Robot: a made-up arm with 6 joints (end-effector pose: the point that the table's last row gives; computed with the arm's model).
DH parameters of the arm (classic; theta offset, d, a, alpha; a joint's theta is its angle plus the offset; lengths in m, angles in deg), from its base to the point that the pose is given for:
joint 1: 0 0.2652 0 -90
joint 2: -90 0 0.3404 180
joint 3: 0 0 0 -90
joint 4: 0 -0.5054 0 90
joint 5: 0 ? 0 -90
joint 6: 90 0 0 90
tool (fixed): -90 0 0 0
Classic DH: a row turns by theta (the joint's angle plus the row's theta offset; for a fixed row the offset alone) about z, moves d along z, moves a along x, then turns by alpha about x.
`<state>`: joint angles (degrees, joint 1 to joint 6).
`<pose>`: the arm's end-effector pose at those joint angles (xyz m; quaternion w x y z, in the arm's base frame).
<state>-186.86 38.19 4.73 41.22 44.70 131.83</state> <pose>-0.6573 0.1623 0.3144 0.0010 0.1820 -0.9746 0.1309</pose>
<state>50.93 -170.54 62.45 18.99 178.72 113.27</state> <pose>-0.1284 -0.3229 -0.4957 0.6881 -0.4676 -0.5543 -0.0244</pose>
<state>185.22 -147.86 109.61 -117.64 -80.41 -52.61</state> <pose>0.3887 -0.0156 -0.4953 0.3936 -0.4248 0.7282 -0.3665</pose>
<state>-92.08 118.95 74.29 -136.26 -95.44 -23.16</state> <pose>0.0574 -0.6065 -0.3088 0.1996 0.8923 -0.3160 0.2533</pose>
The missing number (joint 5, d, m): 0.1098
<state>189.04 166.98 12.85 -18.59 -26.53 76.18</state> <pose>0.3721 0.1646 -0.2555 0.4963 0.8681 0.0088 -0.0004</pose>
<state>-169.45 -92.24 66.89 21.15 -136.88 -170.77</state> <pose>0.7938 0.2520 0.3949 0.1733 -0.0222 -0.9801 0.0939</pose>
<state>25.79 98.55 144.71 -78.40 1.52 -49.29</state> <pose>0.6977 0.3126 0.5046 0.3125 0.8473 0.0046 0.4293</pose>
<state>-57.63 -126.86 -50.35 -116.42 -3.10 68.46</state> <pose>0.0098 0.0759 0.5295 0.7593 -0.0081 -0.6420 -0.1064</pose>
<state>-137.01 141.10 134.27 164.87 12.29 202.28</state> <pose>-0.4536 -0.5678 -0.0314 0.3961 0.1272 0.1144 -0.9021</pose>
